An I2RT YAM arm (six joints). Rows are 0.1 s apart.
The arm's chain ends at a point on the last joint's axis. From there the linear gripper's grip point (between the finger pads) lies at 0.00 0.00 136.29 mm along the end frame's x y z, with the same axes.
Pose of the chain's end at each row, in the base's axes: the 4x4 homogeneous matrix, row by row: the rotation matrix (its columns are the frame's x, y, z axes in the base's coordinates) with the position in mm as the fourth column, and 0 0 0 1 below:
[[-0.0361, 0.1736, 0.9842, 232.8], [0.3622, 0.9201, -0.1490, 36.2], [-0.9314, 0.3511, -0.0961, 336.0], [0, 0, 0, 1]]
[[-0.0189, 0.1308, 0.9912, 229.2], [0.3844, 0.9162, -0.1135, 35.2], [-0.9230, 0.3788, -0.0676, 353.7], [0, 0, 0, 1]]
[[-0.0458, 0.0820, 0.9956, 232.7], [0.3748, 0.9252, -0.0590, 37.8], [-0.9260, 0.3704, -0.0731, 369.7], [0, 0, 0, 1]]
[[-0.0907, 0.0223, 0.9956, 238.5], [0.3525, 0.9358, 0.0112, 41.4], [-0.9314, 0.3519, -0.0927, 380.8], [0, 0, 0, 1]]
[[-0.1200, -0.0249, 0.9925, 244.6], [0.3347, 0.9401, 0.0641, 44.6], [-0.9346, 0.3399, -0.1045, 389.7], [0, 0, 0, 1]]
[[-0.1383, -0.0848, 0.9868, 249.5], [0.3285, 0.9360, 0.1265, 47.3], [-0.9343, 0.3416, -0.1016, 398.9], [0, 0, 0, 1]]
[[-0.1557, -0.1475, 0.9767, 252.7], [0.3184, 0.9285, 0.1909, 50.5], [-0.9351, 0.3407, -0.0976, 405.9], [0, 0, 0, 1]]
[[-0.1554, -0.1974, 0.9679, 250.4], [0.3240, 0.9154, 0.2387, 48.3], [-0.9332, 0.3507, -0.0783, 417.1], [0, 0, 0, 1]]
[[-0.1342, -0.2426, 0.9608, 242.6], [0.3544, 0.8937, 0.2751, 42.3], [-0.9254, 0.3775, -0.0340, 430.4], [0, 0, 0, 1]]
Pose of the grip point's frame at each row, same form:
[[-0.0361, 0.1736, 0.9842, 366.9], [0.3622, 0.9201, -0.1490, 15.9], [-0.9314, 0.3511, -0.0961, 322.9], [0, 0, 0, 1]]
[[-0.0189, 0.1308, 0.9912, 364.3], [0.3844, 0.9162, -0.1135, 19.7], [-0.9230, 0.3788, -0.0676, 344.5], [0, 0, 0, 1]]
[[-0.0458, 0.0820, 0.9956, 368.4], [0.3748, 0.9252, -0.0590, 29.8], [-0.9260, 0.3704, -0.0731, 359.7], [0, 0, 0, 1]]
[[-0.0907, 0.0223, 0.9956, 374.2], [0.3525, 0.9358, 0.0112, 42.9], [-0.9314, 0.3519, -0.0927, 368.2], [0, 0, 0, 1]]
[[-0.1200, -0.0249, 0.9925, 379.9], [0.3347, 0.9401, 0.0641, 53.3], [-0.9346, 0.3399, -0.1045, 375.5], [0, 0, 0, 1]]
[[-0.1383, -0.0848, 0.9868, 384.0], [0.3285, 0.9360, 0.1265, 64.5], [-0.9343, 0.3416, -0.1016, 385.1], [0, 0, 0, 1]]
[[-0.1557, -0.1475, 0.9767, 385.8], [0.3184, 0.9285, 0.1909, 76.5], [-0.9351, 0.3407, -0.0976, 392.6], [0, 0, 0, 1]]
[[-0.1554, -0.1974, 0.9679, 382.3], [0.3240, 0.9154, 0.2387, 80.8], [-0.9332, 0.3507, -0.0783, 406.4], [0, 0, 0, 1]]
[[-0.1342, -0.2426, 0.9608, 373.5], [0.3544, 0.8937, 0.2751, 79.8], [-0.9254, 0.3775, -0.0340, 425.8], [0, 0, 0, 1]]

